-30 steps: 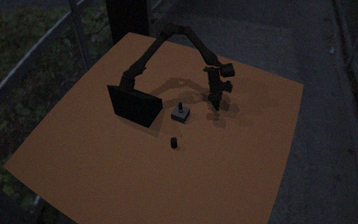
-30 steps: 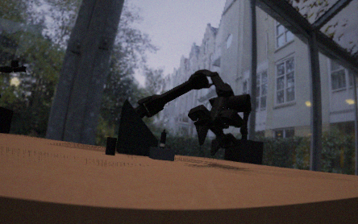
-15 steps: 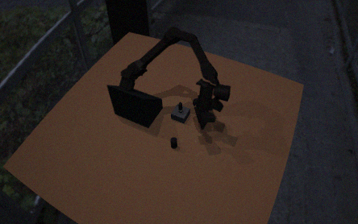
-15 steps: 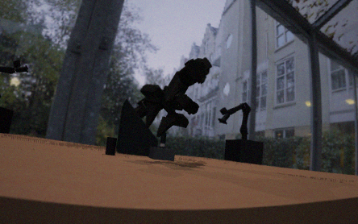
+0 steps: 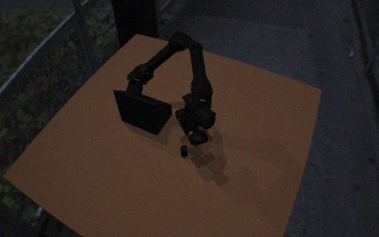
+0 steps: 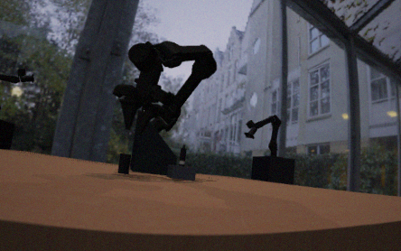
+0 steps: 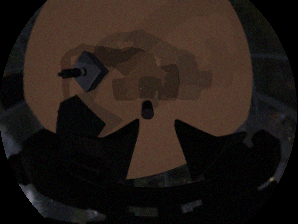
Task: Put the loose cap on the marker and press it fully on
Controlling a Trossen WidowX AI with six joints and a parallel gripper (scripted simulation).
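Right now the dark cap is 2 cm behind my gripper tip, 1 cm to the right of it and 9 cm below it. Round my gripper tip: holder block (8 cm behind, 17 cm to the left, 10 cm below).
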